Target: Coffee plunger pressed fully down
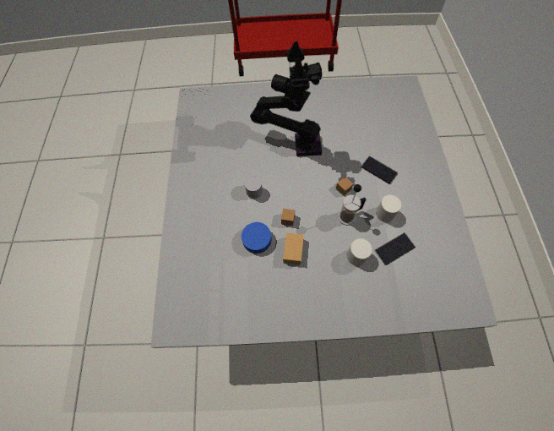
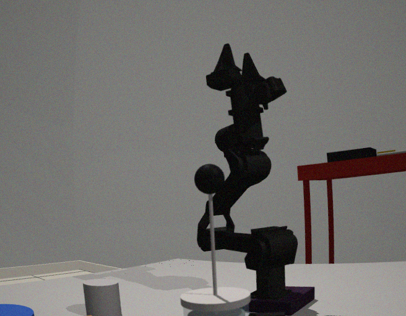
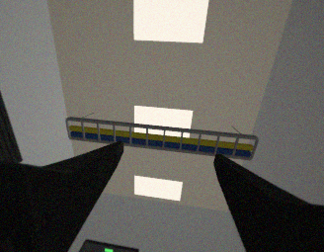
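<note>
Now: gripper tip 42 cm above the coffee press, 39 cm short of it and 19 cm to the right of it. The rest, counted from my gripper tip: grey cylinder 51 cm below, 22 cm ahead, 21 cm to the right; blue disc 52 cm below, 45 cm ahead, 21 cm to the right.
</note>
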